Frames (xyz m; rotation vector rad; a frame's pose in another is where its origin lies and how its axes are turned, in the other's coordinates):
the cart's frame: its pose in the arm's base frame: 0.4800 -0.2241 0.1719 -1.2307 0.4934 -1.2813
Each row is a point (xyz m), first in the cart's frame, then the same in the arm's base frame.
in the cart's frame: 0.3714 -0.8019 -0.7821
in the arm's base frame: -0.4269 -0.7315 0.7310
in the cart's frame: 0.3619 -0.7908 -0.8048
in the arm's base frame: -0.4441 -0.7342 0.7103
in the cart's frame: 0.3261 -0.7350 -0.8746
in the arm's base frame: -0.4891 -0.7405 0.6255
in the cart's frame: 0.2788 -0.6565 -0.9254
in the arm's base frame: -0.5113 -0.7328 0.5234
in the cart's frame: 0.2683 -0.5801 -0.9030
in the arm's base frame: -0.4617 -0.7280 0.4605
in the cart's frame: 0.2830 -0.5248 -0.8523
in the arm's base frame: -0.3899 -0.7304 0.4341
